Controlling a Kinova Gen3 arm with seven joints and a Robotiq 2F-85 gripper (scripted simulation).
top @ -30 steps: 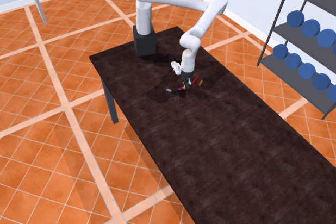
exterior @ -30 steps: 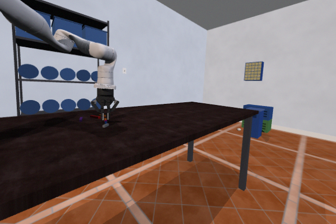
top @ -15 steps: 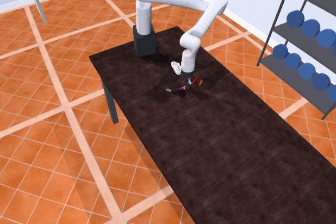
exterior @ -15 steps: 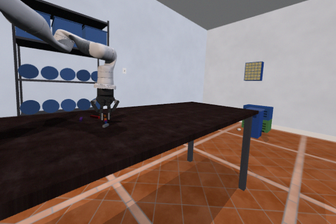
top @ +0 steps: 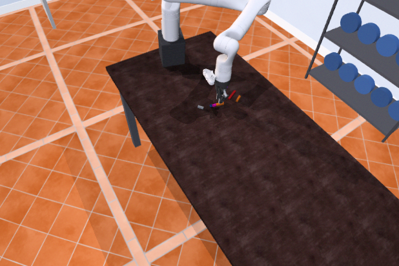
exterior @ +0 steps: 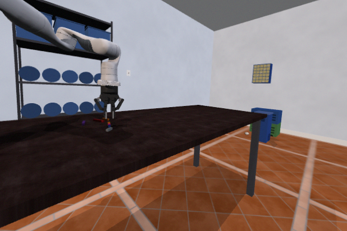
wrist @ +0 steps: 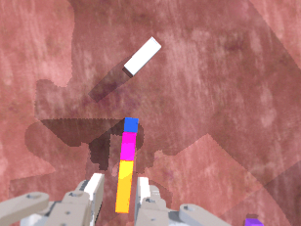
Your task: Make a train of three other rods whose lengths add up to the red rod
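Right now my hand is 1 cm past the magenta rod, 2 cm to the left of it and 4 cm above it. The rest, counted from my hand: red rod 1 cm behind, 10 cm to the left, 4 cm below; then grey rod 4 cm behind, 8 cm to the right, 4 cm below; then blue rod 2 cm behind, 4 cm to the right, 4 cm below.
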